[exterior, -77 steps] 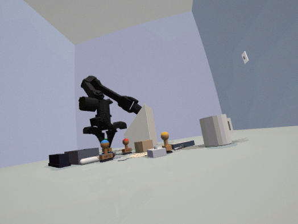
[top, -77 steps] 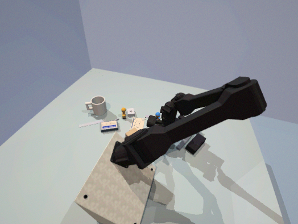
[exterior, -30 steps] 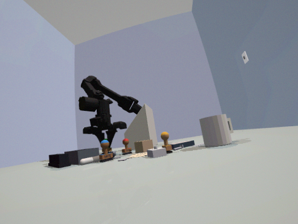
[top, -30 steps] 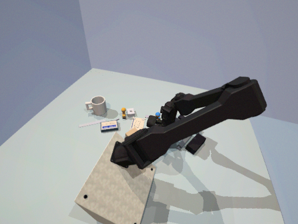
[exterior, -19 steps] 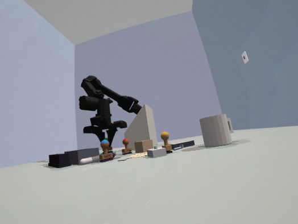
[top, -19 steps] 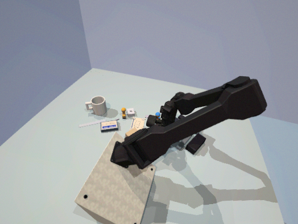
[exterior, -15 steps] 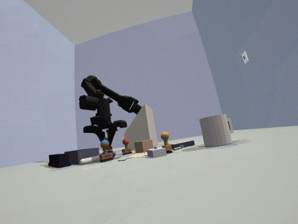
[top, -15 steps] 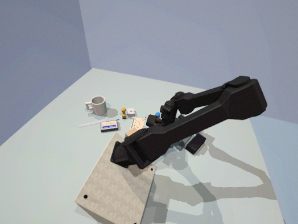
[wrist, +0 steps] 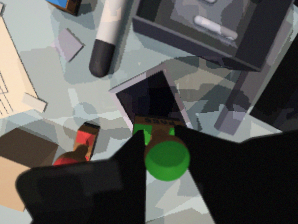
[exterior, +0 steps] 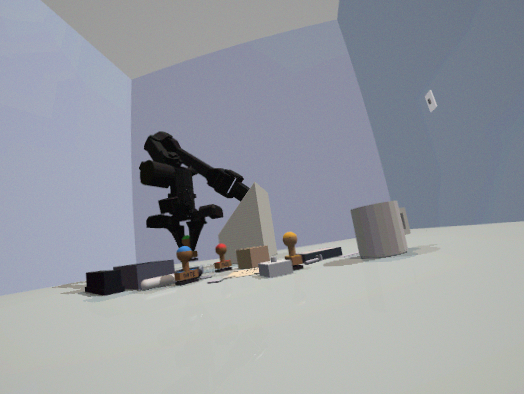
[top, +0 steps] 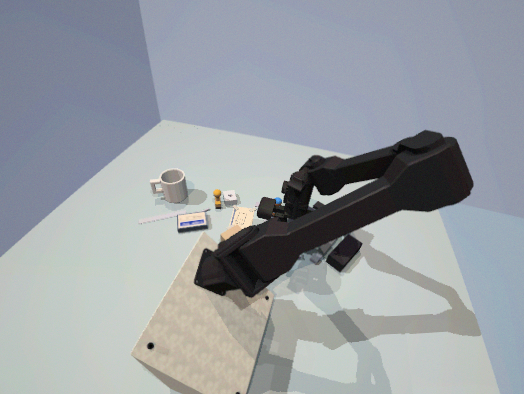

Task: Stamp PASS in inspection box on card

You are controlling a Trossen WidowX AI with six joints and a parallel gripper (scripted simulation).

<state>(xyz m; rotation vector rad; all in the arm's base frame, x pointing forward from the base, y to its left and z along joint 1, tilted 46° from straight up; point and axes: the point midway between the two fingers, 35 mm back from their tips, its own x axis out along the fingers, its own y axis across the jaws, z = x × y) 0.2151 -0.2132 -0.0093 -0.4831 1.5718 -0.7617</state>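
Now: the dark ink pad 50 mm below my gripper tip. Round my gripper tip: red-knobbed stamp: 20 mm behind, 80 mm to the left, 40 mm below; marker: 90 mm ahead, 20 mm to the left, 50 mm below; green-knobbed stamp: right at my gripper tip.
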